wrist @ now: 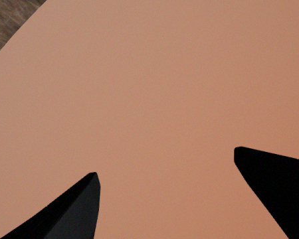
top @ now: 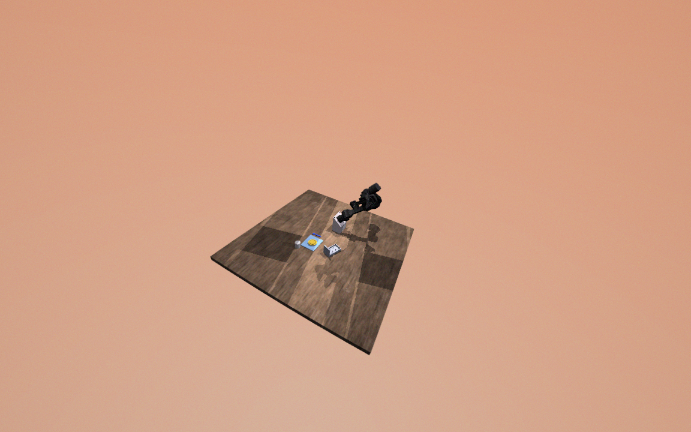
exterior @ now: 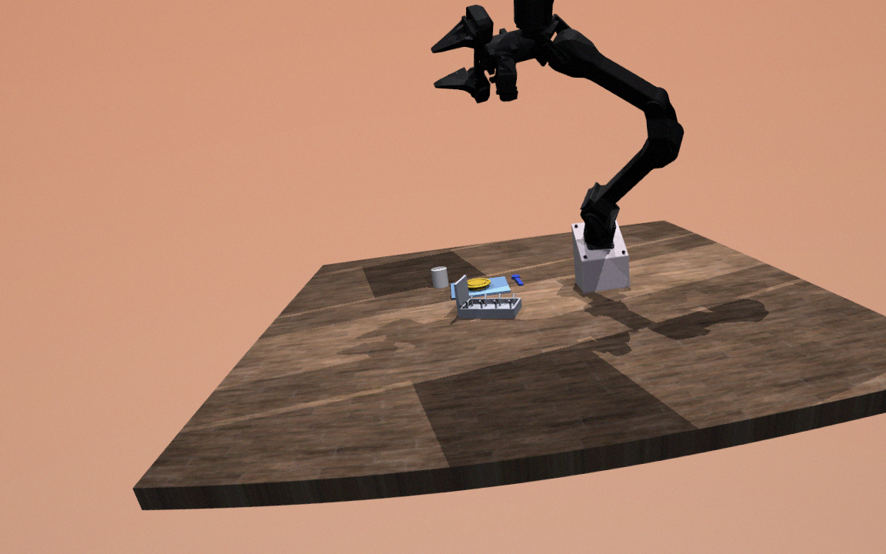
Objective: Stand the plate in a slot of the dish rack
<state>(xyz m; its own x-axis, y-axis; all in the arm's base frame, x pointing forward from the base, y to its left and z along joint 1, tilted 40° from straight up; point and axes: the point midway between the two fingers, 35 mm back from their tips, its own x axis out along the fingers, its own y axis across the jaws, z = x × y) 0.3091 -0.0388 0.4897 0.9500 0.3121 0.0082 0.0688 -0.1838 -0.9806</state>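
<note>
The yellow plate is 51 cm below my gripper tip, 37 cm to the right of it and 1 cm behind it. The rest, counted from my gripper tip: light blue mat (52 cm below, 38 cm to the right, 2 cm behind); grey dish rack (50 cm below, 19 cm to the right, 4 cm behind); grey cup (50 cm below, 44 cm to the right, 9 cm ahead).
</note>
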